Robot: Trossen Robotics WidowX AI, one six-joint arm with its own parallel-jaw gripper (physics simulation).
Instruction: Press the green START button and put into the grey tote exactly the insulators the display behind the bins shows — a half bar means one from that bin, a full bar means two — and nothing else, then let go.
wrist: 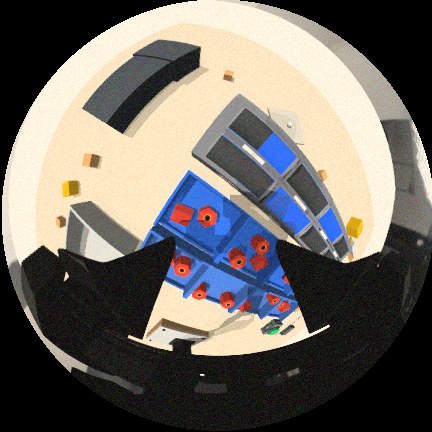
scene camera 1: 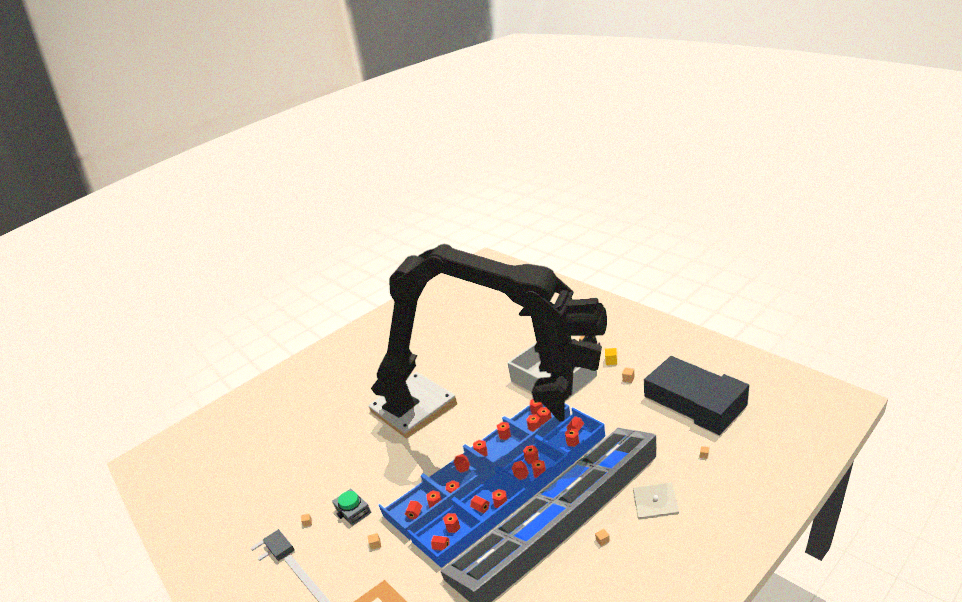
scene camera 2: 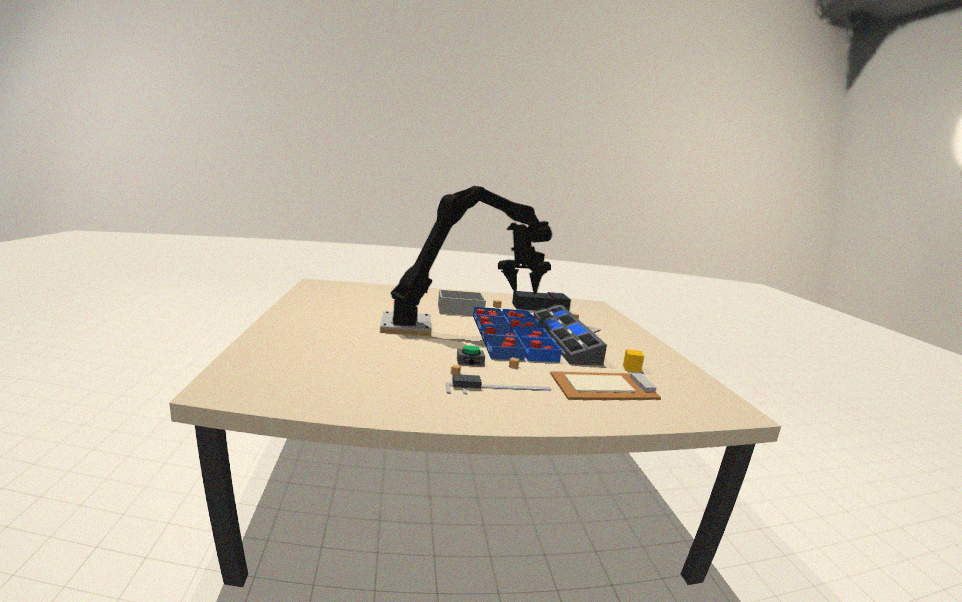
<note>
The gripper is open and holds nothing. Also in view: a grey plate. Also in view: a grey tote.
The gripper is seen too in the wrist view and in scene camera 2.
</note>
